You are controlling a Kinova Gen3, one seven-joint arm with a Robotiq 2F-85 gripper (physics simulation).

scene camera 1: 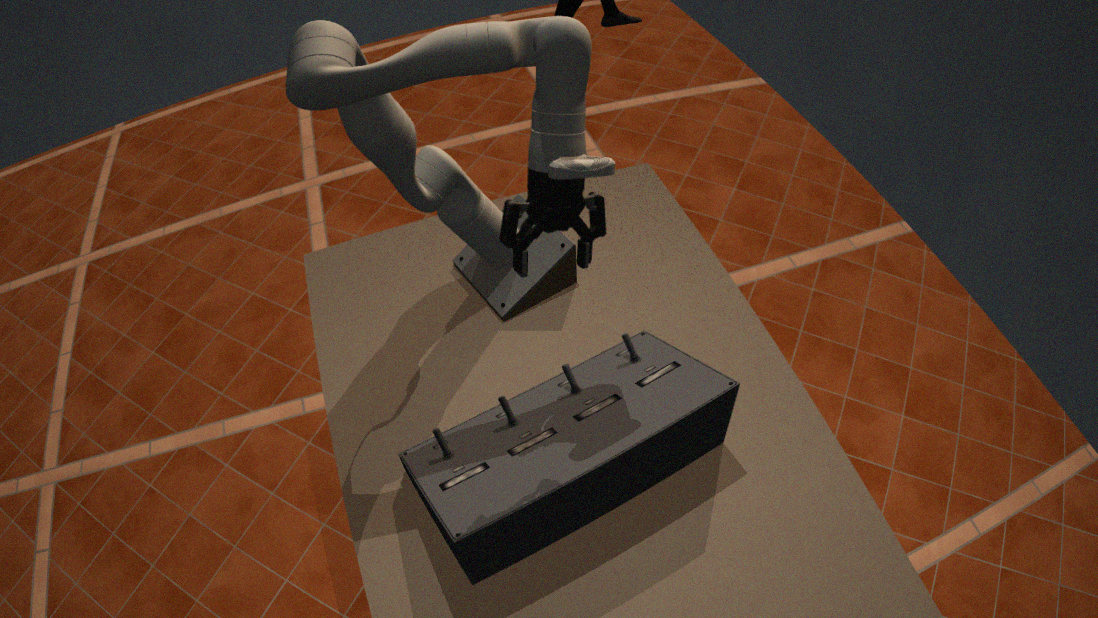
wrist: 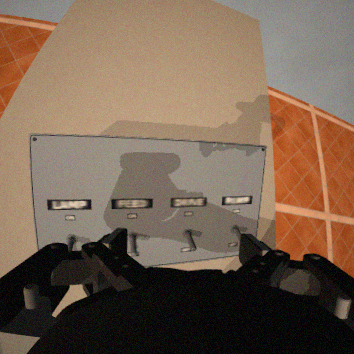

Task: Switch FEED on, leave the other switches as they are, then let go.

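Pixels of known places: gripper, fingertip midpoint: [scene camera 1: 552, 271] [wrist: 183, 243]; arm's base at its link origin: [scene camera 1: 505, 248].
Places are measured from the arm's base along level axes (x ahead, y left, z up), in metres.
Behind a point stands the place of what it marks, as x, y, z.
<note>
The grey switch box [scene camera 1: 530, 491] @[0.565, -0.245, 0.108] [wrist: 75, 165] @[0.529, 0.036, 0.093] has a row of levers with blurred labels. The FEED label [scene camera 1: 597, 406] @[0.462, -0.070, 0.061] [wrist: 132, 203] @[0.464, -0.072, 0.062] is second from left in the wrist view, second from right in the scene view. The FEED lever [scene camera 1: 570, 378] @[0.387, -0.075, 0.053] [wrist: 133, 244] @[0.384, -0.074, 0.056] leans away from its label and its small ON plate [wrist: 132, 216] @[0.439, -0.073, 0.050], towards the robot base. The LAMP lever [scene camera 1: 630, 347] @[0.385, 0.045, 0.053] [wrist: 72, 243] @[0.389, 0.042, 0.045] and the other two levers [scene camera 1: 507, 410] @[0.389, -0.194, 0.053] [scene camera 1: 440, 442] @[0.389, -0.315, 0.054] lean the same way. My gripper [scene camera 1: 553, 264] @[0.388, -0.096, 0.316] [wrist: 183, 243] @[0.388, -0.096, 0.316] is open and empty, above and to the robot side of the box, touching no lever.
The box stands on a beige table [scene camera 1: 799, 491] @[0.740, 0.174, -0.062] [wrist: 165, 65] @[0.986, -0.186, -0.062]. The arm's wedge-shaped base [scene camera 1: 530, 280] @[0.104, 0.001, -0.004] is behind the box in the scene view. Tiled floor [scene camera 1: 192, 345] [wrist: 305, 165] surrounds the table. The arm's shadow falls across the panel.
</note>
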